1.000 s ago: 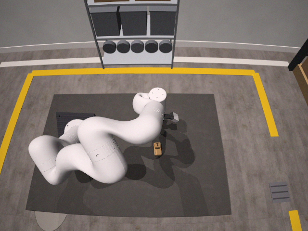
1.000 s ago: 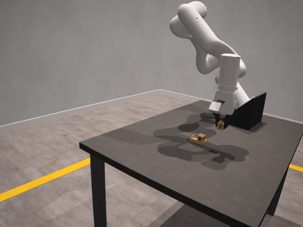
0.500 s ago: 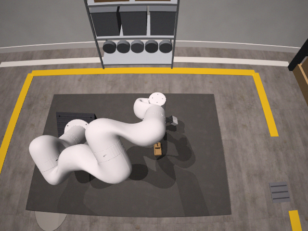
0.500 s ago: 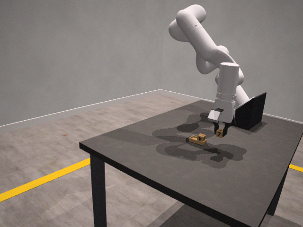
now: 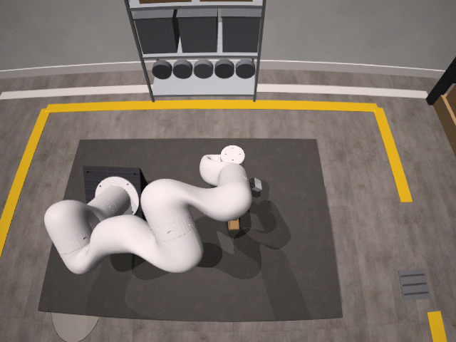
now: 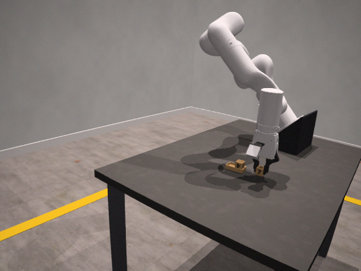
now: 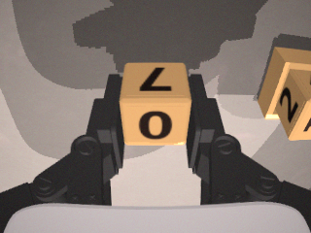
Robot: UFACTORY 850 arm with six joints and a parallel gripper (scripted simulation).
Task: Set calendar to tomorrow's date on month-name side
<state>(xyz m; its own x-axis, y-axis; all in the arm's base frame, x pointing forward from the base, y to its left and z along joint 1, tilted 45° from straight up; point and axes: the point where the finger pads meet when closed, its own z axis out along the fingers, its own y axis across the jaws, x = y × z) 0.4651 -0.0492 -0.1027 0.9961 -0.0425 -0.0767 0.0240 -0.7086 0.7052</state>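
Now: the wooden tray 110 mm to the right of my hand and 30 mm below it. Also, from my hand: calendar cube: 10 mm below.
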